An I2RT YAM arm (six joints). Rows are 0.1 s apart.
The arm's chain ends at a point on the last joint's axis. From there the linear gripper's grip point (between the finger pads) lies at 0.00 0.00 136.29 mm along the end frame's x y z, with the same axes.
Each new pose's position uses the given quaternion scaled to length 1; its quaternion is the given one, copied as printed.
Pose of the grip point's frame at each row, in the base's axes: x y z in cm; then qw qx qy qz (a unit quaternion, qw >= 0):
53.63 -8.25 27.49 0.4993 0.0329 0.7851 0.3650
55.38 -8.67 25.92 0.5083 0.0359 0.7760 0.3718
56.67 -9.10 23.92 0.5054 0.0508 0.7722 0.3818
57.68 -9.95 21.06 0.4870 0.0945 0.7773 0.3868
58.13 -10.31 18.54 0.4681 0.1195 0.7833 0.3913
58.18 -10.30 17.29 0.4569 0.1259 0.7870 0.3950
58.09 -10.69 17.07 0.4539 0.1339 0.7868 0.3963
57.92 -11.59 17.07 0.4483 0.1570 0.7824 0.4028
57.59 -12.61 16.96 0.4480 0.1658 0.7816 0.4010
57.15 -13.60 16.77 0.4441 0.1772 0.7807 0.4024
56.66 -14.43 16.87 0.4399 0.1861 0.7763 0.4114
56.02 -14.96 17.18 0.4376 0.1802 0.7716 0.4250
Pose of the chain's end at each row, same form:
42.62 -15.61 30.69 0.4993 0.0329 0.7851 0.3650
44.27 -16.04 28.74 0.5083 0.0359 0.7760 0.3718
45.50 -16.44 26.61 0.5054 0.0508 0.7722 0.3818
46.36 -16.89 24.15 0.4870 0.0945 0.7773 0.3868
46.86 -17.14 22.02 0.4681 0.1195 0.7833 0.3913
47.02 -17.21 20.98 0.4569 0.1259 0.7870 0.3950
46.91 -17.53 20.80 0.4539 0.1339 0.7868 0.3963
46.64 -18.26 20.80 0.4483 0.1570 0.7824 0.4028
46.23 -19.13 20.73 0.4480 0.1658 0.7816 0.4010
45.76 -20.02 20.61 0.4441 0.1772 0.7807 0.4024
45.27 -20.90 20.61 0.4399 0.1861 0.7763 0.4114
44.73 -21.75 20.67 0.4376 0.1802 0.7716 0.4250

